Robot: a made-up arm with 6 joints. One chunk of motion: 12 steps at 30 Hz.
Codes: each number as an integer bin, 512 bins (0 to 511) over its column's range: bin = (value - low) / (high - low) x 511, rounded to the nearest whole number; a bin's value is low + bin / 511 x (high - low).
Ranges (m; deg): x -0.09..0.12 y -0.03..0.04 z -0.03..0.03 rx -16..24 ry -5..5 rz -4..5
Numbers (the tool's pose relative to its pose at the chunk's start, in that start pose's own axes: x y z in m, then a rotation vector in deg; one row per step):
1: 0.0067 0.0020 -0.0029 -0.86 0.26 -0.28
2: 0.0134 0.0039 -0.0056 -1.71 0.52 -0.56
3: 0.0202 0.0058 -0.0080 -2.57 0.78 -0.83
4: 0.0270 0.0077 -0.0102 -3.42 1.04 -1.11
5: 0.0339 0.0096 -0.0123 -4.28 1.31 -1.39
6: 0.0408 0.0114 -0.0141 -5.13 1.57 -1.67
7: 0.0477 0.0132 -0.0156 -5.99 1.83 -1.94
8: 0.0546 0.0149 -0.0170 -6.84 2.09 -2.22
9: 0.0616 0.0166 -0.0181 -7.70 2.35 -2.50
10: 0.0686 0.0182 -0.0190 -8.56 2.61 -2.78
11: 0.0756 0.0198 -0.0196 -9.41 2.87 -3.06
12: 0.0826 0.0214 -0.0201 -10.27 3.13 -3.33
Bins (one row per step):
1: 235 234 231 193 269 211
2: 252 247 208 183 282 195
3: 268 261 187 172 295 180
4: 285 275 169 161 309 164
5: 301 289 151 150 322 148
6: 318 302 135 139 336 132
7: 335 315 123 128 349 117
8: 352 328 111 117 362 101
9: 369 340 101 106 376 85
10: 386 352 94 95 389 69
11: 403 364 89 84 402 53
12: 420 375 84 73 415 38

